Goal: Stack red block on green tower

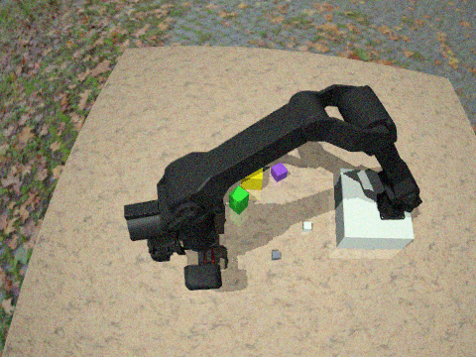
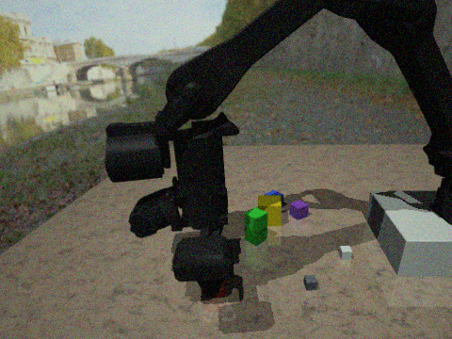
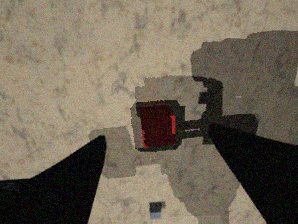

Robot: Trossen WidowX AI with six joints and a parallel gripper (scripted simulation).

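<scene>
Now: the red block 20 mm below my gripper tip. From my gripper tip the other things lie so: small grey cube: 140 mm behind, 30 mm below, 10 mm to the right; yellow block: 200 mm to the right, 90 mm behind, 10 mm below; small white cube: 210 mm behind, 80 mm to the right, 30 mm below.
</scene>
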